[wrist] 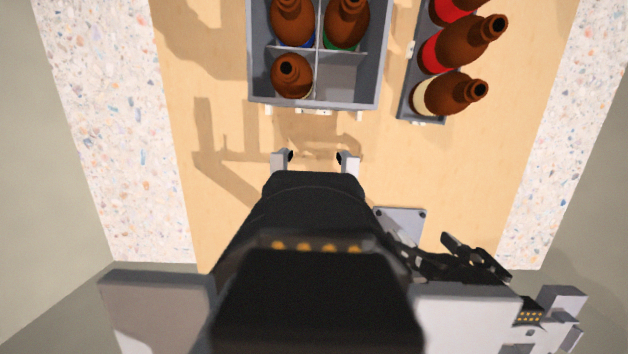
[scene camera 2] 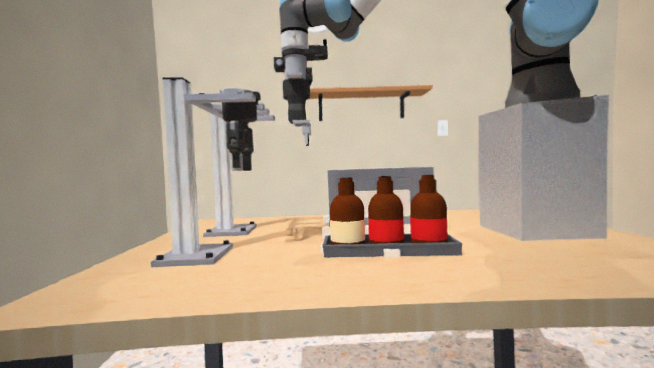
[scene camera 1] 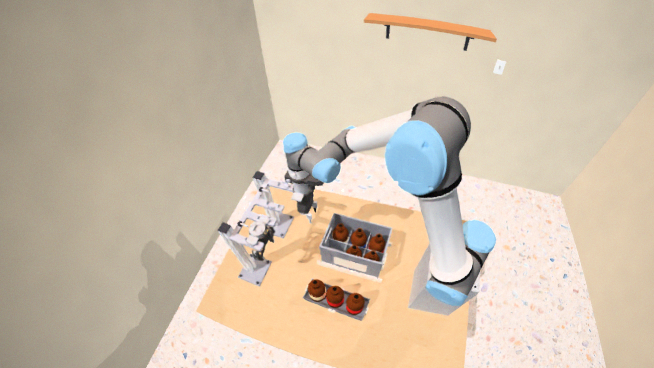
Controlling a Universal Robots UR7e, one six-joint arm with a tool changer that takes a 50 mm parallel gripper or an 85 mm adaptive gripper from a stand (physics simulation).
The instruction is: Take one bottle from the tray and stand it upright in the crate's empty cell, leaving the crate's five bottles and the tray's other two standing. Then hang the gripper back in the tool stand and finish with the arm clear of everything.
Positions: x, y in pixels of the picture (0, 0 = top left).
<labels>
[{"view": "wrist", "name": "cream-labelled bottle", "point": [447, 94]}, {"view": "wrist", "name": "red-labelled bottle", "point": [463, 41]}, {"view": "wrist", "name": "cream-labelled bottle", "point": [291, 75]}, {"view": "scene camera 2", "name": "cream-labelled bottle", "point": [347, 223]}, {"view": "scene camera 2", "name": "red-labelled bottle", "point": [385, 210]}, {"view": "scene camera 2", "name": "black gripper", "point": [237, 115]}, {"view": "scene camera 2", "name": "red-labelled bottle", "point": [428, 209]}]
</labels>
